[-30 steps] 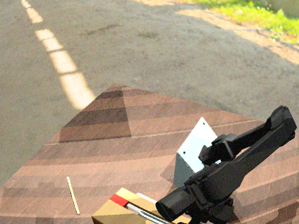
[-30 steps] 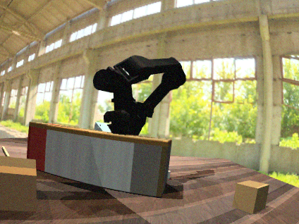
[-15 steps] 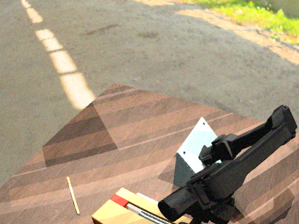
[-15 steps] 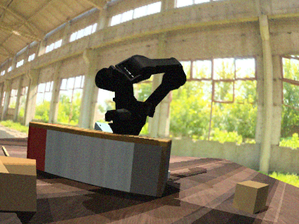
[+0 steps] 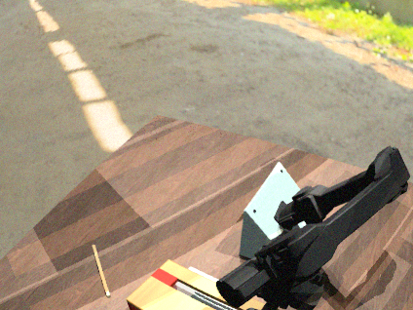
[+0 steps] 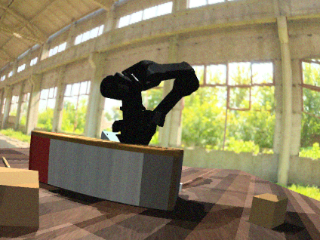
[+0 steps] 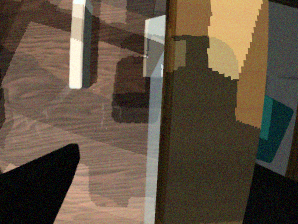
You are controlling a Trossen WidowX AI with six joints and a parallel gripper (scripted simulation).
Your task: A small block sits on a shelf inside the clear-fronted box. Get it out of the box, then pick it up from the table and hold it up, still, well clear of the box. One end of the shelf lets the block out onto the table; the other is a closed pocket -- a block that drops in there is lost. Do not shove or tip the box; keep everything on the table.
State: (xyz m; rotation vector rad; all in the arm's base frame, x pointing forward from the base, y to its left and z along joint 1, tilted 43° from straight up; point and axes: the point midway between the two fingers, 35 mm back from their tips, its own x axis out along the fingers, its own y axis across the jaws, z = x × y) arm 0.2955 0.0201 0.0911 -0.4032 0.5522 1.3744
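The teal block is 6 cm ahead of my gripper tip and 1 cm to the left of it. Round my gripper tip: box 3 cm ahead, 8 cm to the right, 2 cm below; thin wooden stick 45 cm to the right, 8 cm below.
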